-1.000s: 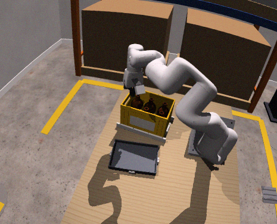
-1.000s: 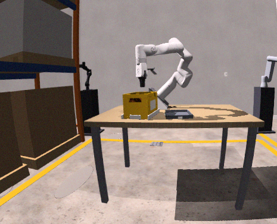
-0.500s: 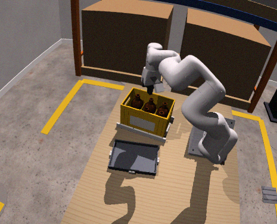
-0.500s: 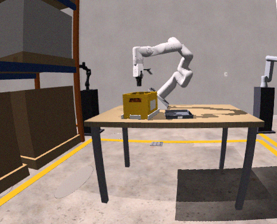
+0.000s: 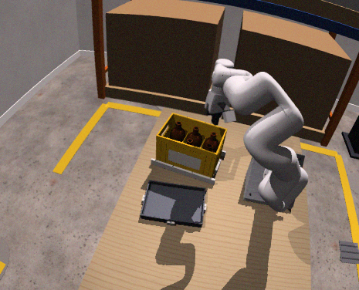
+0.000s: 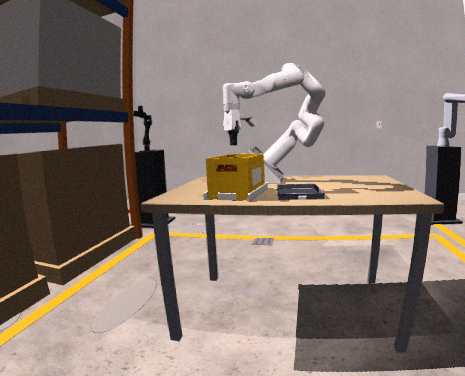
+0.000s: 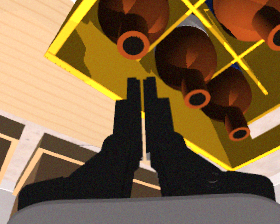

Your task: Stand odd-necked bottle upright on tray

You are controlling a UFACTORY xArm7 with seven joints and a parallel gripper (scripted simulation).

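Now: the yellow crate 160 mm below my hand, 90 mm ahead of it and 30 mm to the left of it. Round my hand: dark grey tray 310 mm to the left, 230 mm below, 100 mm ahead.
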